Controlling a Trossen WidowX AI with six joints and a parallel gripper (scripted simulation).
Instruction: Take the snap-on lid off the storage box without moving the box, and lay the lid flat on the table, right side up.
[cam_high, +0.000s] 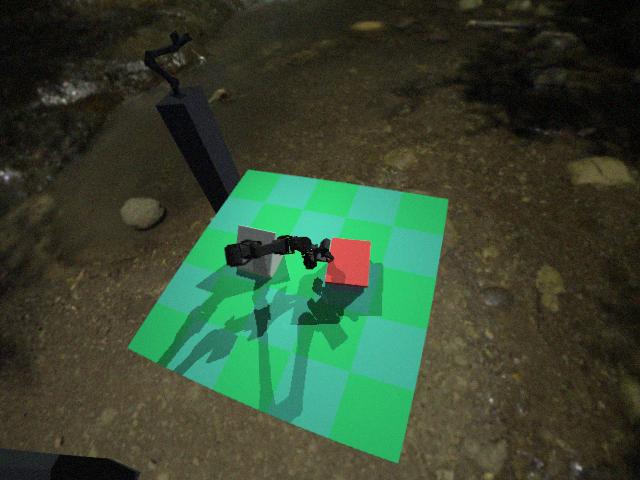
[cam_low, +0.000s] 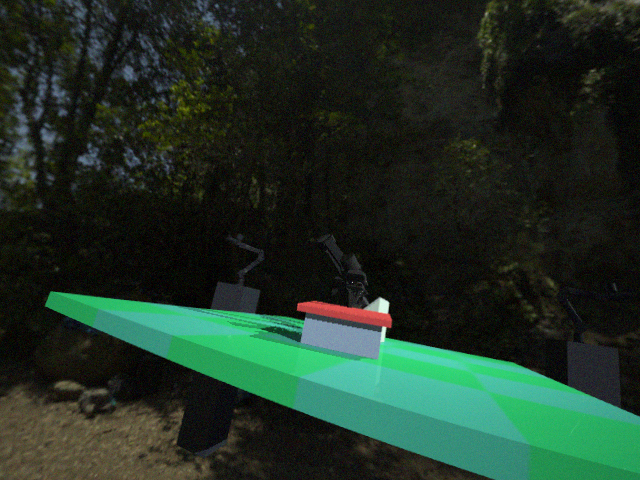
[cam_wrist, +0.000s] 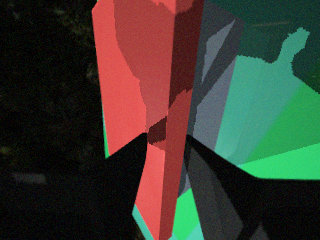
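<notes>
My gripper tip is now 80 mm short of the red lid and 10 mm to the right of it. From my gripper tip the other things lie so: storage box (80 mm ahead, 10 mm to the left, 50 mm below).
</notes>
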